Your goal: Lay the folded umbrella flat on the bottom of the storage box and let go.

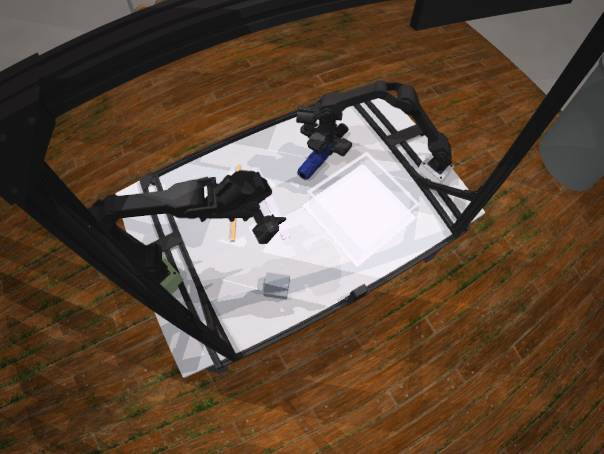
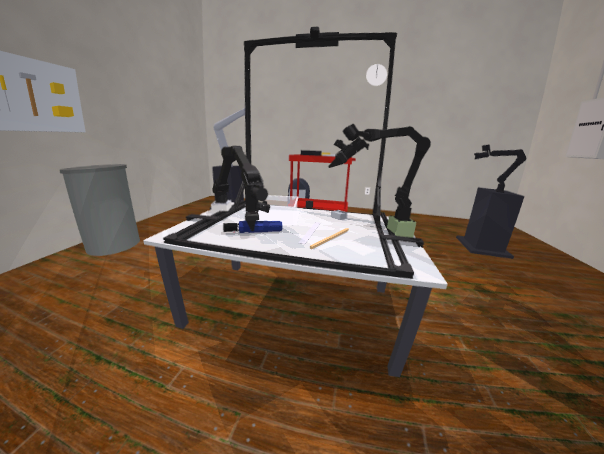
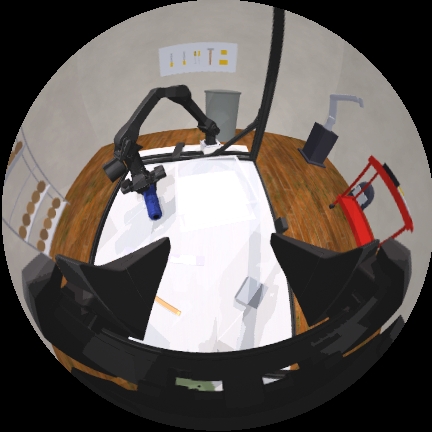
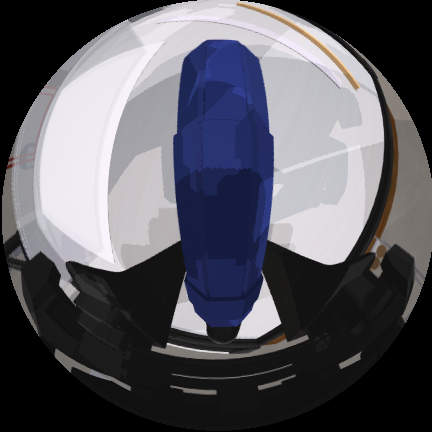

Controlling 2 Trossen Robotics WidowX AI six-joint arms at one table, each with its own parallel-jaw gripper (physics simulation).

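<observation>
The folded blue umbrella [image 1: 311,166] [image 2: 264,226] [image 3: 153,203] [image 4: 221,160] lies flat on the white table, just outside the clear storage box [image 1: 392,179] [image 2: 282,200] [image 3: 217,219] [image 4: 72,141]. My right gripper [image 1: 323,149] [image 2: 251,223] [image 3: 149,192] [image 4: 222,242] is down over the umbrella's handle end, and its two fingers press against the umbrella's sides. My left gripper [image 1: 273,225] [image 2: 332,164] [image 3: 220,240] is open and empty, held high over the middle of the table, away from the umbrella.
A thin wooden stick [image 1: 233,230] [image 2: 328,238] [image 3: 168,306] and a small grey block [image 1: 276,286] [image 2: 339,214] [image 3: 250,292] lie on the table. A black frame [image 1: 399,158] borders the work area. A red cart [image 2: 320,158] stands behind the table.
</observation>
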